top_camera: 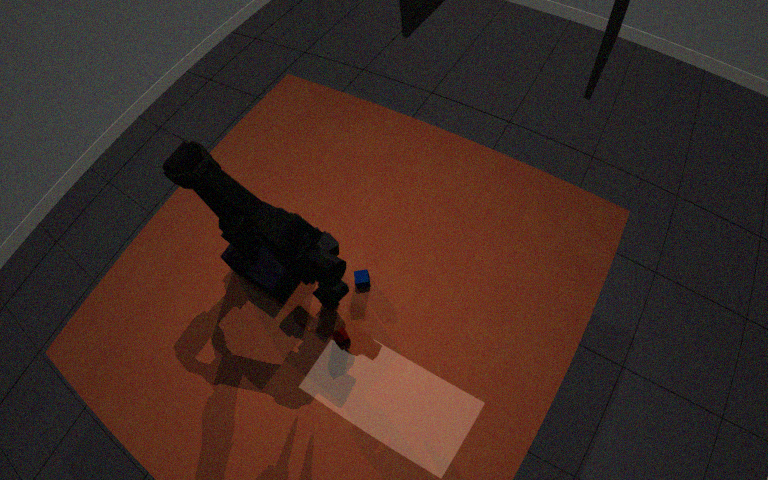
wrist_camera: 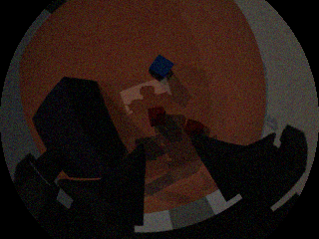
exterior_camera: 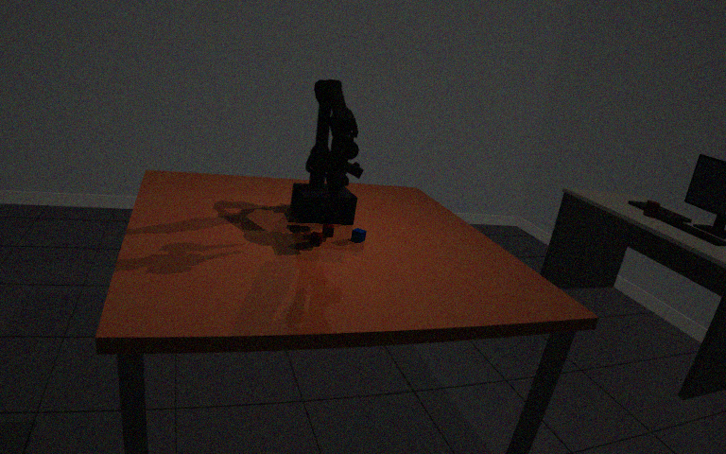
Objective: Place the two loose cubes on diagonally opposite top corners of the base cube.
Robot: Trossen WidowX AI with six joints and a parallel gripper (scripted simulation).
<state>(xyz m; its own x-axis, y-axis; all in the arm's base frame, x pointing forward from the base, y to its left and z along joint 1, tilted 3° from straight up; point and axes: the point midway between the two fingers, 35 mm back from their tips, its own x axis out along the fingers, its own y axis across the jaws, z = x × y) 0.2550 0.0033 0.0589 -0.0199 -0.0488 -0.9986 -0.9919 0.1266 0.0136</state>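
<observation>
My gripper tip is 11 cm above the blue base cube, 10 cm to the right of it and 3 cm short of it.
</observation>
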